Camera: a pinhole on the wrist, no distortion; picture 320 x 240 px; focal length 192.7 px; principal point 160.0 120.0 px. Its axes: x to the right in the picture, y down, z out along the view. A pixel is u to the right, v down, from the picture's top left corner.
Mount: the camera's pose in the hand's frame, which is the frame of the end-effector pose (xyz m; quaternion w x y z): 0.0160 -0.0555 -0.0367 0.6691 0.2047 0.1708 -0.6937
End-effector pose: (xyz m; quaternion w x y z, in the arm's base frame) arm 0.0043 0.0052 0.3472 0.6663 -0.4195 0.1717 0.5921
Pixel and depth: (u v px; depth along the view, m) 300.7 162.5 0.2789
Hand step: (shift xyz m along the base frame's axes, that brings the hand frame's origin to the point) 0.3374 0.1338 0.1509
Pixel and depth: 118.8 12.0 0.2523
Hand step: 0.0355 0.0721 0.2660
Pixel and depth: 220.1 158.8 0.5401
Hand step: 0.3785 0.3468 0.3078
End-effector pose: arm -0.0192 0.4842 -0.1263 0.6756 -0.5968 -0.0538 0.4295
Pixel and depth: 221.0 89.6 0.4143
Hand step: 0.0018 0.1717 0.4244
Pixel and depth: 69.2 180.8 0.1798
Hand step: -0.0153 0.1718 0.0835
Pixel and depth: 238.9 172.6 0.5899
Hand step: 0.1762 0.4033 0.5253
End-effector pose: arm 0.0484 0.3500 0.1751 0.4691 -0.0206 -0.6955 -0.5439
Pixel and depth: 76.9 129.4 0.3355
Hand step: -0.2705 0.2026 -0.0546
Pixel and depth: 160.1 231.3 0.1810
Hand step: -0.2212 -0.0205 -0.0344
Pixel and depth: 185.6 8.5 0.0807
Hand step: -0.0521 -0.0056 -0.0995
